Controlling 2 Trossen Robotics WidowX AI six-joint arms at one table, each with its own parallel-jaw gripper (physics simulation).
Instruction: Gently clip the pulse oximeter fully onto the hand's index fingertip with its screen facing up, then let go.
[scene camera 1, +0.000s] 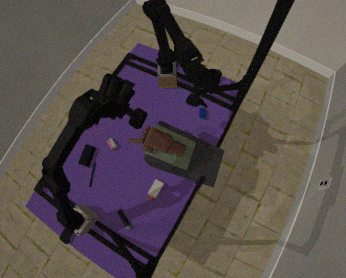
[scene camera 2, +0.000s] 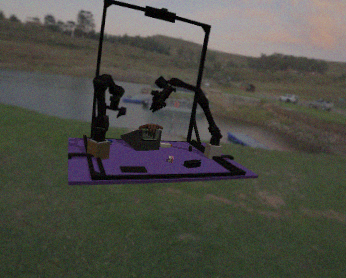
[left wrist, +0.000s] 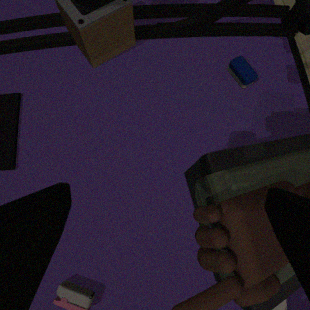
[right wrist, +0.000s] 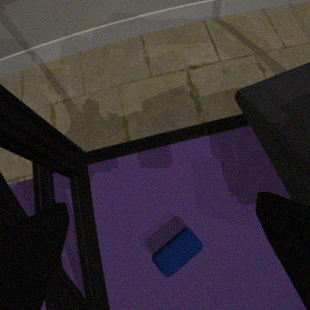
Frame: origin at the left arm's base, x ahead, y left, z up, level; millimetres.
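Where they show: left gripper, fingertip midpoint: (scene camera 1: 134, 107) (scene camera 2: 151, 110) (left wrist: 170, 195); right gripper, fingertip midpoint: (scene camera 1: 212, 100) (scene camera 2: 111, 116) (right wrist: 163, 207); left arm's base, origin of the base link: (scene camera 1: 77, 220) (scene camera 2: 214, 144); right arm's base, origin of the base link: (scene camera 1: 166, 68) (scene camera 2: 99, 140).
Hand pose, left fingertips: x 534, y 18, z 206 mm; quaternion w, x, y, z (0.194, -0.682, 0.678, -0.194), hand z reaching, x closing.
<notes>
Each offset is from my left fingertips to the top centre of the thing.
A small blue block with a pale underside @[dx +257, dy -166, dz -278 mm] (scene camera 1: 202, 113) (left wrist: 243, 70) (right wrist: 178, 252), which looks like the pulse oximeter, lies on the purple mat; its screen cannot be made out. The brown hand (scene camera 1: 162, 142) (scene camera 2: 151, 127) (left wrist: 250, 235) rests on a padded dark wedge, and its index finger (scene camera 1: 135, 141) (left wrist: 207, 296) sticks out past the wedge's edge, bare. My right gripper (right wrist: 163, 207) is open and empty above the blue block, which shows between and beyond its fingertips. My left gripper (left wrist: 170, 195) is open and empty, high near the hand.
A small white-and-pink item @[dx -155, dy +121, dz -279 mm] (scene camera 1: 112, 144) (scene camera 2: 170, 159) (left wrist: 75, 294) lies near the index finger. A black block @[dx -285, dy +193, dz -276 mm] (scene camera 1: 87, 156) (scene camera 2: 192, 163), a thin pen @[dx -339, dy +109, dz -302 mm] (scene camera 1: 92, 175), a white box @[dx -206, dy -205, dz -283 mm] (scene camera 1: 156, 188) and a dark cylinder @[dx -407, dy -173, dz -284 mm] (scene camera 1: 124, 219) also lie on the mat. Frame rails border the mat.
</notes>
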